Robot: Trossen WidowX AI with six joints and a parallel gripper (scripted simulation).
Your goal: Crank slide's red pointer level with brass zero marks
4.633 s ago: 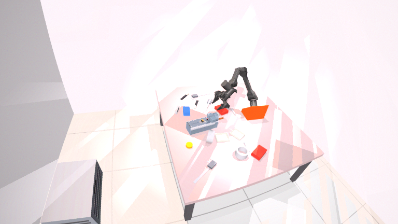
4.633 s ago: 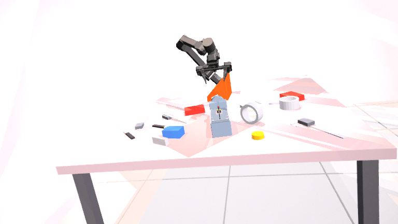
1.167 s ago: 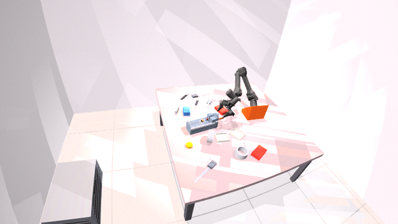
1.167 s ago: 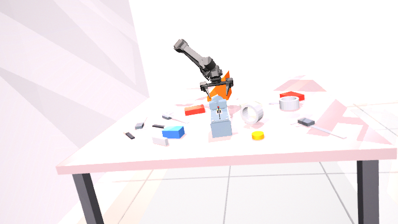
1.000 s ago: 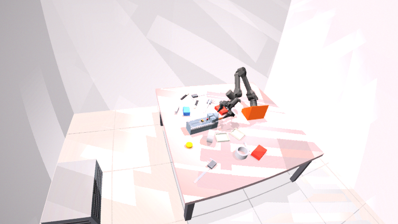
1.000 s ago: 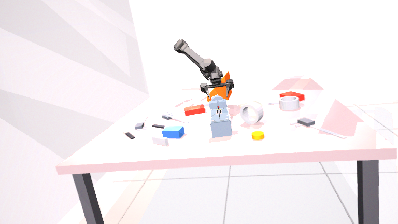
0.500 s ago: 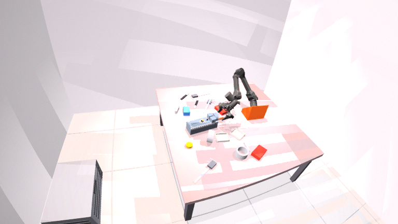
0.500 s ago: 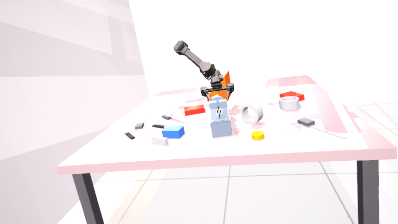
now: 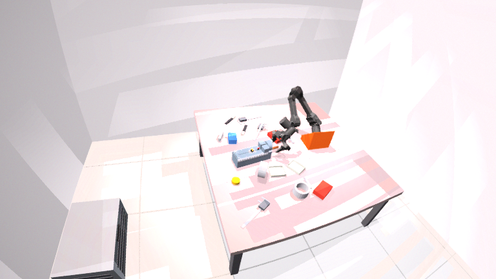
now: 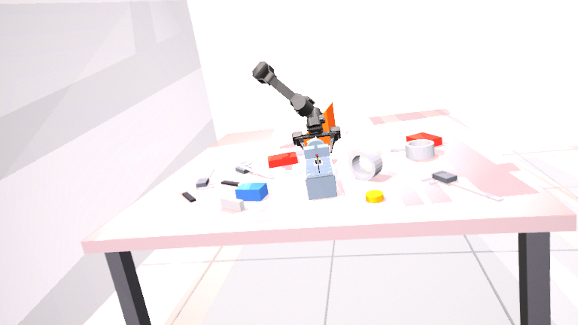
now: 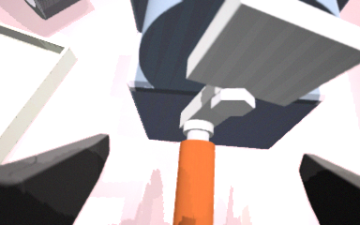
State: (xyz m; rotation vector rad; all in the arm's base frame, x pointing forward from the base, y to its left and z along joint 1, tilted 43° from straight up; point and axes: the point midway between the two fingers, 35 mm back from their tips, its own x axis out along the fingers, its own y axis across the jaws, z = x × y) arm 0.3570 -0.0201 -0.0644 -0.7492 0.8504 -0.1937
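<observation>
The orange handle lies 2 cm behind my gripper tip. From my gripper tip the other things lie so: red pointer (11 cm ahead, 2 cm above, 1 cm to the left); yellow disc (32 cm ahead, 19 cm to the left, 5 cm below); blue block (23 cm ahead, 21 cm to the right, 4 cm below).
</observation>
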